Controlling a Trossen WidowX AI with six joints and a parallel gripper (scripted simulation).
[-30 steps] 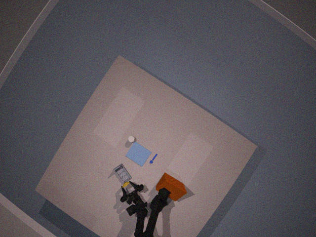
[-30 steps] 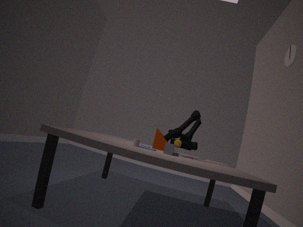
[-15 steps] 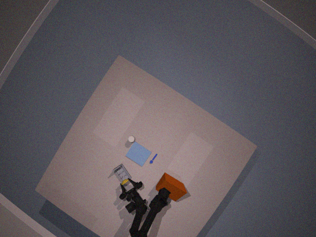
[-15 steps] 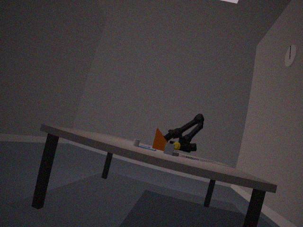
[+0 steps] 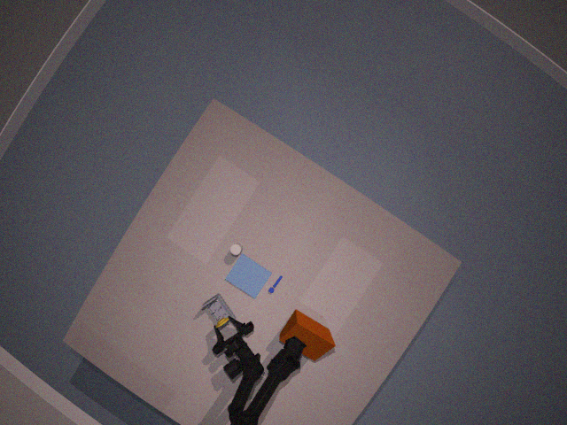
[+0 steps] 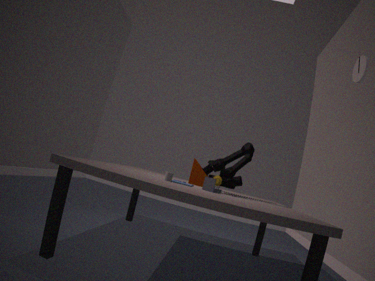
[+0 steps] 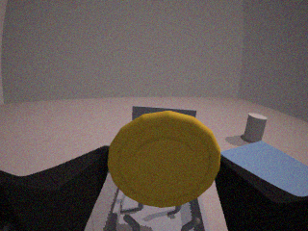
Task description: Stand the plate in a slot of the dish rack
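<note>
The grey wire dish rack lies 3 cm ahead of my gripper tip, 1 cm to the right of it and 5 cm below it. The rest, counted from my gripper tip: yellow plate: 1 cm behind; then blue spoon: 7 cm behind, 24 cm to the right, 7 cm below; then white cup: 15 cm ahead, 25 cm to the right, 5 cm below.
</note>
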